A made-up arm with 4 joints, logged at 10 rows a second.
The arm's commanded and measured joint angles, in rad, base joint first. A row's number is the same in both.
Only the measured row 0 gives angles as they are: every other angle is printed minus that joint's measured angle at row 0.
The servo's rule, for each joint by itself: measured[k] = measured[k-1] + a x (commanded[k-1-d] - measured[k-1]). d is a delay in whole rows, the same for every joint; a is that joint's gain. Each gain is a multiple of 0.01, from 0.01 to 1. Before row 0 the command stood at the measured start. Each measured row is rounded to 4 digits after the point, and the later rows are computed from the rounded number. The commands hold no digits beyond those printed.
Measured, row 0:
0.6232, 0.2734, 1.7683, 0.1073
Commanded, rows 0 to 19:
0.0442, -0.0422, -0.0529, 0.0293
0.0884, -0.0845, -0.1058, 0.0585
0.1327, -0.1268, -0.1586, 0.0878
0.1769, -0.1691, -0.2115, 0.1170
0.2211, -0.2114, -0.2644, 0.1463
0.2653, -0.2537, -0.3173, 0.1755
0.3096, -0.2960, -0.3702, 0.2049
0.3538, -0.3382, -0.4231, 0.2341
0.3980, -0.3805, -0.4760, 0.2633
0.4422, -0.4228, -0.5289, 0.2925
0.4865, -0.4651, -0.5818, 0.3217
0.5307, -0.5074, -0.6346, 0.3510
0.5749, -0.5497, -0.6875, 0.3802
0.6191, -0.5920, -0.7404, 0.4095
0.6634, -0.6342, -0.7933, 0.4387
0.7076, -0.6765, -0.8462, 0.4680
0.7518, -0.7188, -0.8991, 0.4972
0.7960, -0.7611, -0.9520, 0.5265
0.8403, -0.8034, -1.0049, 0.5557
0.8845, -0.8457, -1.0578, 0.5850
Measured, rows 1 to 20:
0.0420, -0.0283, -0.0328, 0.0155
0.0861, -0.0660, -0.0781, 0.0383
0.1304, -0.1067, -0.1280, 0.0645
0.1746, -0.1485, -0.1798, 0.0923
0.2188, -0.1906, -0.2323, 0.1209
0.2630, -0.2329, -0.2850, 0.1498
0.3073, -0.2752, -0.3378, 0.1790
0.3515, -0.3174, -0.3907, 0.2082
0.3957, -0.3597, -0.4436, 0.2374
0.4399, -0.4020, -0.4965, 0.2666
0.4842, -0.4443, -0.5494, 0.2958
0.5284, -0.4866, -0.6022, 0.3251
0.5726, -0.5289, -0.6551, 0.3543
0.6168, -0.5712, -0.7080, 0.3836
0.6611, -0.6134, -0.7609, 0.4128
0.7053, -0.6557, -0.8138, 0.4421
0.7495, -0.6980, -0.8667, 0.4713
0.7937, -0.7403, -0.9196, 0.5006
0.8380, -0.7826, -0.9725, 0.5298
0.8822, -0.8249, -1.0254, 0.5591
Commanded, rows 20 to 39:
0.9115, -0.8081, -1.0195, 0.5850
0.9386, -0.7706, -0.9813, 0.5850
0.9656, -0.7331, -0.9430, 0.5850
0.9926, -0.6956, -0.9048, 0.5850
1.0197, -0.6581, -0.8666, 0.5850
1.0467, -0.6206, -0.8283, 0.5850
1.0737, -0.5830, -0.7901, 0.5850
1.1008, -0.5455, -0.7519, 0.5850
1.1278, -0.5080, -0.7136, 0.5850
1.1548, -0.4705, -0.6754, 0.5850
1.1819, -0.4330, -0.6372, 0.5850
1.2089, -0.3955, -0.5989, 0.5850
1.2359, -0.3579, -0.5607, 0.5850
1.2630, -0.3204, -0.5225, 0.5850
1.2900, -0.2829, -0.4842, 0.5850
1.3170, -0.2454, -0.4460, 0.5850
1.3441, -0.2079, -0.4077, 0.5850
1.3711, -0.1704, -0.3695, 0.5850
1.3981, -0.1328, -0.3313, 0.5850
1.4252, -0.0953, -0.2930, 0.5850
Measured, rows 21 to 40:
0.9100, -0.8136, -1.0217, 0.5728
0.9372, -0.7848, -0.9967, 0.5793
0.9642, -0.7502, -0.9634, 0.5823
0.9912, -0.7136, -0.9271, 0.5837
1.0183, -0.6764, -0.8896, 0.5844
1.0453, -0.6390, -0.8516, 0.5847
1.0723, -0.6015, -0.8135, 0.5849
1.0994, -0.5640, -0.7753, 0.5850
1.1264, -0.5265, -0.7370, 0.5850
1.1534, -0.4890, -0.6988, 0.5850
1.1805, -0.4515, -0.6606, 0.5850
1.2075, -0.4140, -0.6223, 0.5850
1.2345, -0.3764, -0.5841, 0.5850
1.2616, -0.3389, -0.5459, 0.5850
1.2886, -0.3014, -0.5076, 0.5850
1.3156, -0.2639, -0.4694, 0.5850
1.3427, -0.2264, -0.4311, 0.5850
1.3697, -0.1889, -0.3929, 0.5850
1.3967, -0.1513, -0.3547, 0.5850
1.4238, -0.1138, -0.3164, 0.5850

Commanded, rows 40 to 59:
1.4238, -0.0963, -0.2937, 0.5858
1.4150, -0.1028, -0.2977, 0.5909
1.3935, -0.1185, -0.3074, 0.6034
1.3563, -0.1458, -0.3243, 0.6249
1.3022, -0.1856, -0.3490, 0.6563
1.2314, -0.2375, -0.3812, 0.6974
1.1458, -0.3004, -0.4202, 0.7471
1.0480, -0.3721, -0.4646, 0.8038
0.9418, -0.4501, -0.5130, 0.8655
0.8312, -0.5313, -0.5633, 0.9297
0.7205, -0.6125, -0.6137, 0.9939
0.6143, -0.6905, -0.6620, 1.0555
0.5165, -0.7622, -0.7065, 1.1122
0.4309, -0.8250, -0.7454, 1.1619
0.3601, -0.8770, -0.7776, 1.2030
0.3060, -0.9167, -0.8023, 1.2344
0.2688, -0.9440, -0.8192, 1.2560
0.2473, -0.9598, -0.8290, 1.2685
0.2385, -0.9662, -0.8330, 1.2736
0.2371, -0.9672, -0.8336, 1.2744
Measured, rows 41 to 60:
1.4238, -0.1021, -0.3023, 0.5854
1.4154, -0.1026, -0.2994, 0.5883
1.3946, -0.1133, -0.3044, 0.5963
1.3582, -0.1351, -0.3167, 0.6115
1.3050, -0.1689, -0.3367, 0.6352
1.2351, -0.2149, -0.3643, 0.6682
1.1503, -0.2722, -0.3990, 0.7100
1.0531, -0.3391, -0.4397, 0.7597
0.9474, -0.4135, -0.4851, 0.8158
0.8370, -0.4924, -0.5336, 0.8762
0.7263, -0.5729, -0.5833, 0.9386
0.6199, -0.6517, -0.6321, 1.0006
0.5217, -0.7257, -0.6782, 1.0597
0.4354, -0.7922, -0.7199, 1.1139
0.3639, -0.8490, -0.7557, 1.1611
0.3089, -0.8944, -0.7846, 1.1999
0.2708, -0.9276, -0.8061, 1.2296
0.2485, -0.9492, -0.8203, 1.2502
0.2390, -0.9606, -0.8282, 1.2626
0.2372, -0.9650, -0.8315, 1.2689

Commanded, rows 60 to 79:
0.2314, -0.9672, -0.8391, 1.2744
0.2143, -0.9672, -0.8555, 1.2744
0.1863, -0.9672, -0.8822, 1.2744
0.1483, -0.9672, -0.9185, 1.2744
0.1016, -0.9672, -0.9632, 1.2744
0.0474, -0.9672, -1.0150, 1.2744
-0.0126, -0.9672, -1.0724, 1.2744
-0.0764, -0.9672, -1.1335, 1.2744
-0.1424, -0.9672, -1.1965, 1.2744
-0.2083, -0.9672, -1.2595, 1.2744
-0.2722, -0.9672, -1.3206, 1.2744
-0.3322, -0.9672, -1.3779, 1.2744
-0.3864, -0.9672, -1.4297, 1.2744
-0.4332, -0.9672, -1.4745, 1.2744
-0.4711, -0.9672, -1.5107, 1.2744
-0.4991, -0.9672, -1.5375, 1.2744
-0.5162, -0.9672, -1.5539, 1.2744
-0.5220, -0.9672, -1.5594, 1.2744
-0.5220, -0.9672, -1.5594, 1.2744
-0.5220, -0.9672, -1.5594, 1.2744
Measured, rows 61 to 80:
0.2317, -0.9665, -0.8362, 1.2718
0.2152, -0.9670, -0.8482, 1.2732
0.1877, -0.9671, -0.8693, 1.2738
0.1503, -0.9672, -0.8998, 1.2741
0.1040, -0.9672, -0.9391, 1.2743
0.0502, -0.9672, -0.9862, 1.2744
-0.0095, -0.9672, -1.0396, 1.2744
-0.0731, -0.9672, -1.0978, 1.2744
-0.1389, -0.9672, -1.1590, 1.2744
-0.2048, -0.9672, -1.2213, 1.2744
-0.2688, -0.9672, -1.2829, 1.2744
-0.3290, -0.9672, -1.3418, 1.2744
-0.3835, -0.9672, -1.3963, 1.2744
-0.4307, -0.9672, -1.4448, 1.2744
-0.4691, -0.9672, -1.4857, 1.2744
-0.4976, -0.9672, -1.5178, 1.2744
-0.5153, -0.9672, -1.5402, 1.2744
-0.5217, -0.9672, -1.5521, 1.2744
-0.5220, -0.9672, -1.5566, 1.2744
-0.5220, -0.9672, -1.5583, 1.2744

